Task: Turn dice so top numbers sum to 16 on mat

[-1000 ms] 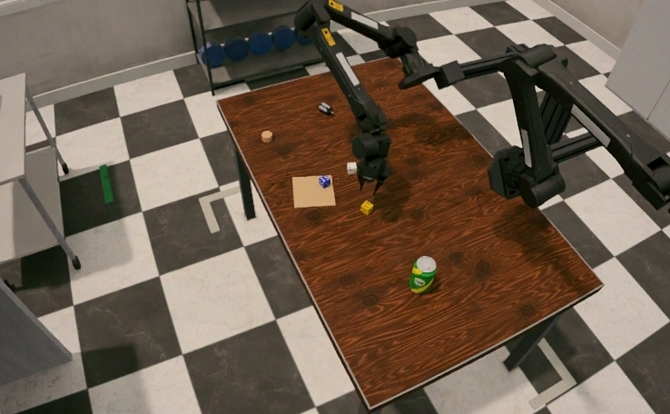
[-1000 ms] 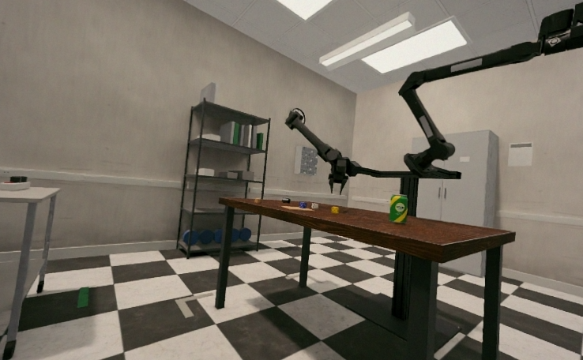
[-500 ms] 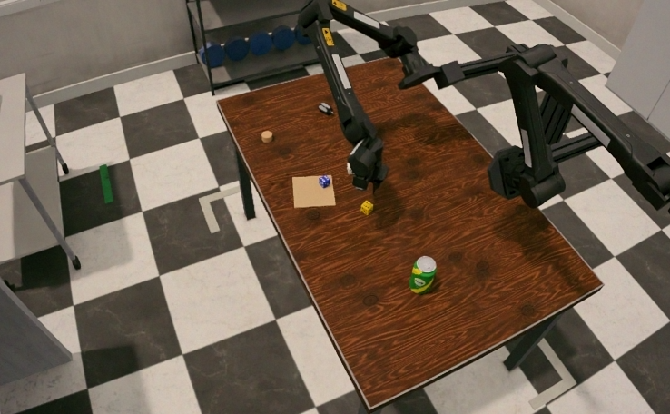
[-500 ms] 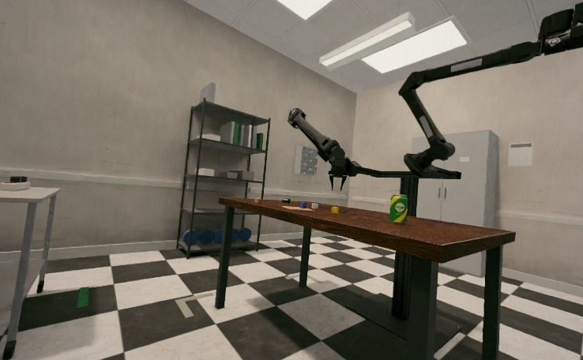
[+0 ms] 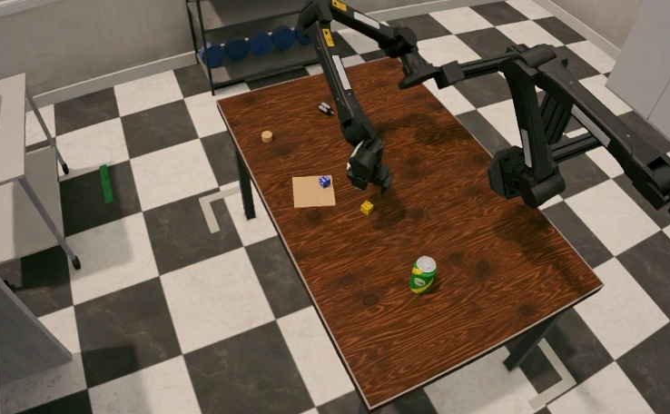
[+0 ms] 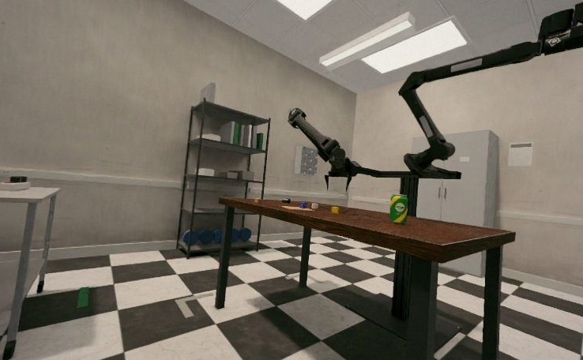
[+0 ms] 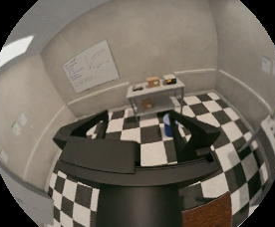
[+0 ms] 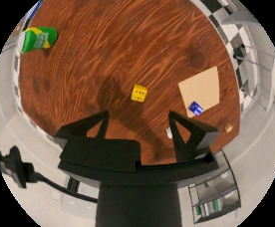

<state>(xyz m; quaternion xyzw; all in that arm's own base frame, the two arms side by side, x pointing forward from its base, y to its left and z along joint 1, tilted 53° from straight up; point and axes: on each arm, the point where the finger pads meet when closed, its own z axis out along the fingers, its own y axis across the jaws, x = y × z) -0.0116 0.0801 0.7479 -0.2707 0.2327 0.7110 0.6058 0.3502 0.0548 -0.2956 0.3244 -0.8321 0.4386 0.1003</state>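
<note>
Right now the yellow die is 10 mm behind my right hand, 10 mm to the right of it and 110 mm below it. Round my right hand: tan mat: 120 mm ahead, 160 mm to the right, 120 mm below; then blue die: 70 mm ahead, 170 mm to the right, 100 mm below; then white die: 50 mm behind, 190 mm to the right, 110 mm below.
</note>
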